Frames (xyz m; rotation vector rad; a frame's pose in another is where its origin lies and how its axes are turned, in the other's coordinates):
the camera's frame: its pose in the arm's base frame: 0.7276 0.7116 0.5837 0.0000 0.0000 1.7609
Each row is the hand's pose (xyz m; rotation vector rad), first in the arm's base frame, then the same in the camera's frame.
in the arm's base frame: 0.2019 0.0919 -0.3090 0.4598 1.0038 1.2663
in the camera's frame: -0.5092 0.6333 -0.8927 0.9932 0.2651 -0.3302
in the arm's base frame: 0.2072 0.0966 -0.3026 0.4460 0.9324 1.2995
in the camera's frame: -0.5056 0.6272 -0.8863 0.9307 0.2319 -0.3181
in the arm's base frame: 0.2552 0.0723 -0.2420 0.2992 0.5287 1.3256
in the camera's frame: -0.5385 0.5847 -0.8257 0.5574 0.0988 -0.3862
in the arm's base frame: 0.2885 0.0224 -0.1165 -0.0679 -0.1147 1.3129
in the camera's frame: -0.5938 0.5614 -0.7002 -0.1234 -0.0194 -0.4456
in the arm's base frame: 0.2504 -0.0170 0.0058 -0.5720 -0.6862 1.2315
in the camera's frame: -0.6253 0.6063 -0.5779 -0.8402 0.0038 -0.4216
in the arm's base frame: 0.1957 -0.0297 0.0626 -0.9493 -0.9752 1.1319
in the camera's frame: -0.6274 0.6624 -0.5211 -1.2793 0.1046 -0.3734
